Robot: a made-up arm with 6 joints.
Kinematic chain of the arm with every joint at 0, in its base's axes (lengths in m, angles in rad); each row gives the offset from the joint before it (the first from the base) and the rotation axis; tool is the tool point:
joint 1: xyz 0 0 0.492 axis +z
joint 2: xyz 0.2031 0 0 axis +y
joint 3: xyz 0 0 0.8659 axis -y
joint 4: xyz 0 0 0.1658 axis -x
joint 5: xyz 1.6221 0 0 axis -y
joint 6: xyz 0.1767 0 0 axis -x
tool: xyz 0 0 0
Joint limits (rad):
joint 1: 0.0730..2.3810
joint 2: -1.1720..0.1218
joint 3: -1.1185..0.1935
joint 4: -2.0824..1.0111
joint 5: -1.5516..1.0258
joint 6: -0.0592..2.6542
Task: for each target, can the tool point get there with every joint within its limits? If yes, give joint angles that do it. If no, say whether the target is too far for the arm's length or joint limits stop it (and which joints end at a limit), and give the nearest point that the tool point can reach.
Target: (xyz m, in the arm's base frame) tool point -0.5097 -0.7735 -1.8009
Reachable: no: joint limits stop it (at a limit: joint 1, joint 2, joint 3) | nearest point -0.7017 0.5679 -0.2617 | short by 2.051 m
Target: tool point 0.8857 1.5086 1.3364
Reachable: yes | joints 1.0777 -0.2036 -0.2256 0.4654 -0.9849 1.0115
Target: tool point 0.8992 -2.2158 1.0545
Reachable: no: joint limits stop it (at a limit: joint 1, joint 2, joint 4, joint 5) | nearest point 1.0174 -0.0757 1.1011 | short by 2.144 m
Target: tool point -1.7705 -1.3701 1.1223
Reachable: no: joint limits stop it (at a limit: joint 1, joint 2, joint 5) | nearest point -0.8193 0.5359 1.3192 | short by 2.139 m
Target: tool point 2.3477 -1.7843 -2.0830
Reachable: no: too far | nearest point 1.1691 -0.0292 -0.1925 | short by 2.836 m
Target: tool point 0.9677 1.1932 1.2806
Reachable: yes | joints 0.8741 -0.5719 -0.6591 0.4298 0.3252 0.5571
